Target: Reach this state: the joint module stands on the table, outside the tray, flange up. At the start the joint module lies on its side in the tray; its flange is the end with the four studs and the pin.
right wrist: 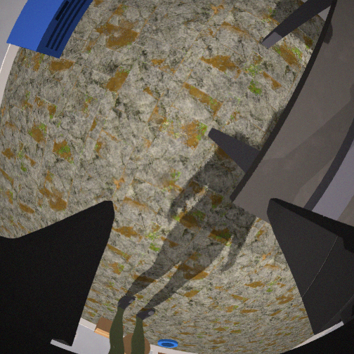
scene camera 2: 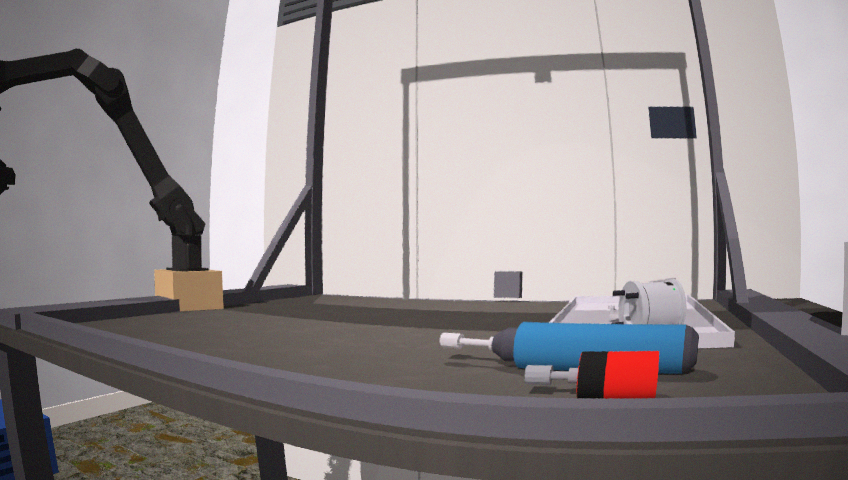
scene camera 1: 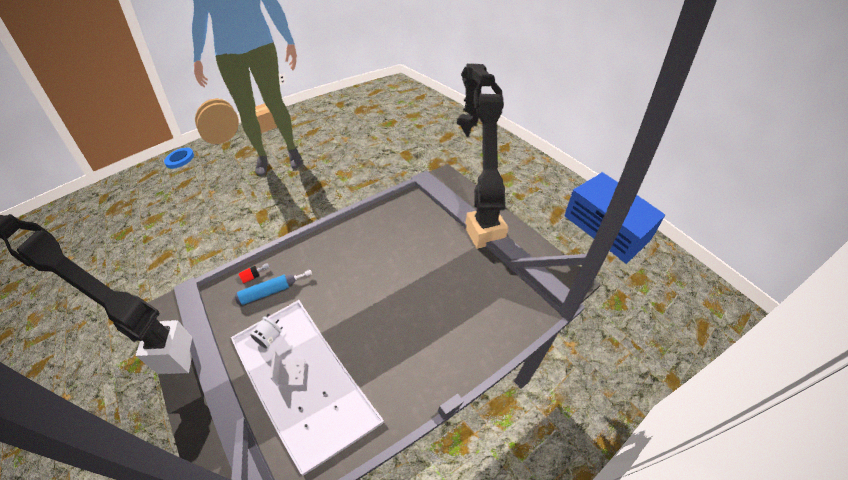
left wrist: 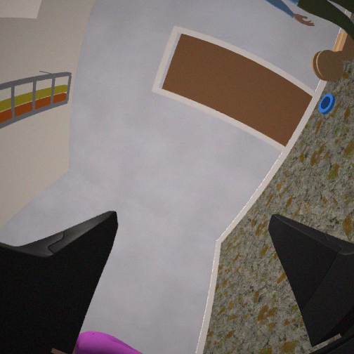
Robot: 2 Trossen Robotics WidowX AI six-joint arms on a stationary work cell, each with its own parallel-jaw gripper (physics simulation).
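Frame: origin at the left arm's base, x left, y back, z up, level; centimetres.
Seen in the pictures: right gripper, fingertip midpoint: [scene camera 1: 471,131]; left arm's base, origin of the base link: [scene camera 1: 156,337]; right arm's base, origin of the base link: [scene camera 2: 186,270] [scene camera 1: 487,220].
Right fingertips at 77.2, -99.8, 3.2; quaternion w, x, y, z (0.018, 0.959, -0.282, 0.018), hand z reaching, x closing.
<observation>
Offsets run from my right fingertips to a thing's top centre, as dx, dy, dz. "spot": to the spot under its first point. Level surfaces: height alone.
The white joint module {-72.7, +71.4, -7.2} [scene camera 1: 266,333] [scene camera 2: 655,302] lies on its side in the white tray {-85.7, +62.9, -12.3} [scene camera 1: 324,443] [scene camera 2: 721,339], near the tray's upper end in scene camera 1. In scene camera 2 its studded flange faces left; its lower part is hidden by the blue tool. My left gripper [left wrist: 196,222] is open and empty; wall and floor show between its fingers, and it is outside scene camera 1. My right gripper [scene camera 1: 465,126] [right wrist: 192,208] is open and empty, raised beyond the table's far right corner, well away from the module; floor shows between its fingers. The table {dz -13.9} [scene camera 1: 380,249] [scene camera 2: 297,339] carries the tray.
A light bracket [scene camera 1: 296,372] and several small dark parts lie in the tray. A blue tool {spot: -58.9, +74.1, -10.5} [scene camera 1: 263,290] [scene camera 2: 601,344] and a shorter red tool {-49.9, +78.7, -10.5} [scene camera 1: 246,275] [scene camera 2: 630,374] lie beside it. A raised frame edges the table; dark posts [scene camera 1: 645,142] rise at its corners.
</observation>
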